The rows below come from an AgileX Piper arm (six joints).
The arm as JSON. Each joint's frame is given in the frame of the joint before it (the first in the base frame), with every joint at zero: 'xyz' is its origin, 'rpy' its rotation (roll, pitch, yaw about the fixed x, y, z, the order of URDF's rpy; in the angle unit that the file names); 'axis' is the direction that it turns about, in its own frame. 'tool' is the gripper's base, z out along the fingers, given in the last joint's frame.
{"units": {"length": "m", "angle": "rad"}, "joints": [
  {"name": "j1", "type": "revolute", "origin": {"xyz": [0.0, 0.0, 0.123], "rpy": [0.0, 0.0, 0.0]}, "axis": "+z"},
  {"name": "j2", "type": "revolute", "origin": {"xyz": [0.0, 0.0, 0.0], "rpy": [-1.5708, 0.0, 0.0]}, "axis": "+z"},
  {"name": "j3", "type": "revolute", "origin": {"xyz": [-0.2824, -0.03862, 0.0], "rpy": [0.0, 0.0, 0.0]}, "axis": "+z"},
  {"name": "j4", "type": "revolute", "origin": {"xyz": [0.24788, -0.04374, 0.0], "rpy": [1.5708, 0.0, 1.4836]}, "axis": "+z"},
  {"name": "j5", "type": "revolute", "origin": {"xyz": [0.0, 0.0, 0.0], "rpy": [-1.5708, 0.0, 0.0]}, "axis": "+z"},
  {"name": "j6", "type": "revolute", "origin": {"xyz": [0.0, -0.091, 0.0], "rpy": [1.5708, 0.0, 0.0]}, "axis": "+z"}
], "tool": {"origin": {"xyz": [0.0, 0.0, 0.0], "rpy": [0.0, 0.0, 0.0]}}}
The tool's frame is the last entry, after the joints.
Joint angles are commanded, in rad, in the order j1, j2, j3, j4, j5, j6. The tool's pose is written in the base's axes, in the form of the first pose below.
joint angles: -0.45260 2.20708 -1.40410 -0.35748 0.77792 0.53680
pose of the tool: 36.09 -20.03 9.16 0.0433 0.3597 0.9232 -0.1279
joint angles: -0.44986 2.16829 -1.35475 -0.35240 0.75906 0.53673
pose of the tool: 35.37 -19.48 9.69 0.0475 0.3584 0.9241 -0.1240
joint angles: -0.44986 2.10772 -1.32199 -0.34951 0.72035 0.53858
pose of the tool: 35.12 -19.24 11.43 0.0802 0.3587 0.9221 -0.1208
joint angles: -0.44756 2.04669 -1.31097 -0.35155 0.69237 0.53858
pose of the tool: 35.17 -19.10 13.66 0.1186 0.3565 0.9188 -0.1211
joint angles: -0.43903 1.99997 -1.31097 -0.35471 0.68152 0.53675
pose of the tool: 35.32 -18.79 15.56 0.1472 0.3509 0.9166 -0.1226
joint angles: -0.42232 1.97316 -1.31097 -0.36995 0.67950 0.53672
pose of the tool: 35.54 -18.24 16.66 0.1624 0.3386 0.9180 -0.1276
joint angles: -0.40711 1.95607 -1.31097 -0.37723 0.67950 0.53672
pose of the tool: 35.73 -17.70 17.35 0.1717 0.3296 0.9193 -0.1295
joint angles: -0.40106 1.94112 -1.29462 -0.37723 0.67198 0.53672
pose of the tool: 35.54 -17.34 17.54 0.1750 0.3261 0.9201 -0.1283
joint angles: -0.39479 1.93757 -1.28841 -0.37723 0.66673 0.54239
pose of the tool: 35.56 -17.06 17.54 0.1770 0.3252 0.9203 -0.1266
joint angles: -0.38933 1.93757 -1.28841 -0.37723 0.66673 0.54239
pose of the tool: 35.65 -16.87 17.54 0.1774 0.3227 0.9211 -0.1262
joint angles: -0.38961 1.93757 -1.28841 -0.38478 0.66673 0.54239
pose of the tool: 35.64 -16.92 17.55 0.1774 0.3203 0.9216 -0.1289
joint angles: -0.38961 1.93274 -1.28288 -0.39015 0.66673 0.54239
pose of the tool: 35.51 -16.89 17.61 0.1772 0.3185 0.9220 -0.1309
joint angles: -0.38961 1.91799 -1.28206 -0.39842 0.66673 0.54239
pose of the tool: 35.41 -16.90 18.18 0.1840 0.3161 0.9210 -0.1343
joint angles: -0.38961 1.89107 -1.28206 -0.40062 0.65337 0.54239
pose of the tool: 35.36 -16.85 19.28 0.2034 0.3146 0.9174 -0.1345
